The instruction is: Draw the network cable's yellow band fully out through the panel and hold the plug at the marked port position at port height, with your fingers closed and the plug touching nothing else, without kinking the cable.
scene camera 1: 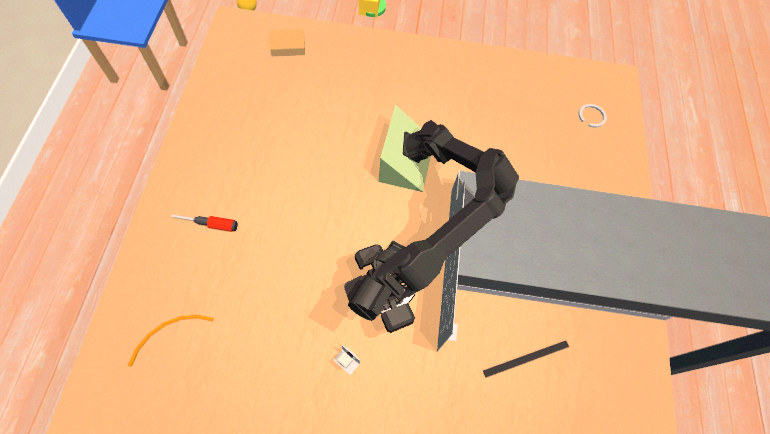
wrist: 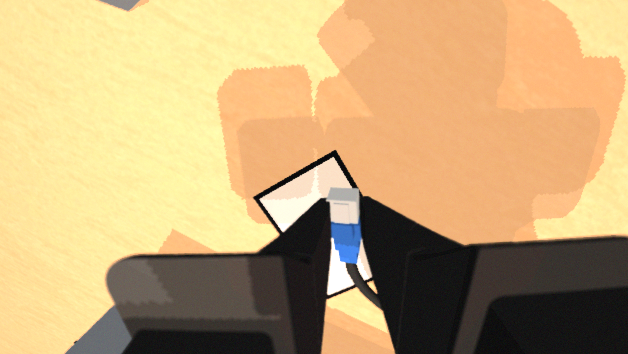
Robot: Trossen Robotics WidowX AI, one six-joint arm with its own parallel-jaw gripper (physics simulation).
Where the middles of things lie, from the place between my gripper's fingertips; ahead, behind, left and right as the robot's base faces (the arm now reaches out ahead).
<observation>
I see the black-edged white rectangle (wrist: 287, 203) 1 cm behind my hand, 3 cm to the left of it and 3 cm below it. Also, from my hand: dark bar (scene camera 1: 562, 345) 10 cm ahead, 34 cm to the left, 3 cm below.
</observation>
